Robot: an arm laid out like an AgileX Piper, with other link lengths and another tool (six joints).
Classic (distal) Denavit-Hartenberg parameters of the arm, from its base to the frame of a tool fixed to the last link. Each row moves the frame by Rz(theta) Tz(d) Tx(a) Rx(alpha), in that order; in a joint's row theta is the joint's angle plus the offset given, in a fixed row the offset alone. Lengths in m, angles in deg.
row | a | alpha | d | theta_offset
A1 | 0 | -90 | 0.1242 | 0
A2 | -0.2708 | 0 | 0 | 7.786
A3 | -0.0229 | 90 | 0 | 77.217
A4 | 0 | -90 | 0.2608 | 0
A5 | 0 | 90 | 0 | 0
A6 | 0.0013 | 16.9 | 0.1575 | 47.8
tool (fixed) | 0 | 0 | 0.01 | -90
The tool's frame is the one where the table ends.
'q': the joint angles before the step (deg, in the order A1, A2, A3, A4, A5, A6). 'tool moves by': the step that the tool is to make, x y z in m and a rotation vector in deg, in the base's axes. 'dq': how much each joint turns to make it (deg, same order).
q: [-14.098, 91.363, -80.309, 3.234, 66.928, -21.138]
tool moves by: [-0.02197, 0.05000, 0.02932, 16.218, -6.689, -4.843]
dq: [0.040, -9.063, 5.785, 16.159, 0.001, 3.898]
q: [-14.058, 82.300, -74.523, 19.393, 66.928, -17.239]
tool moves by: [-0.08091, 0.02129, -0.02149, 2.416, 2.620, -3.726]
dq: [0.000, -16.938, 18.785, 0.314, 0.001, 4.161]
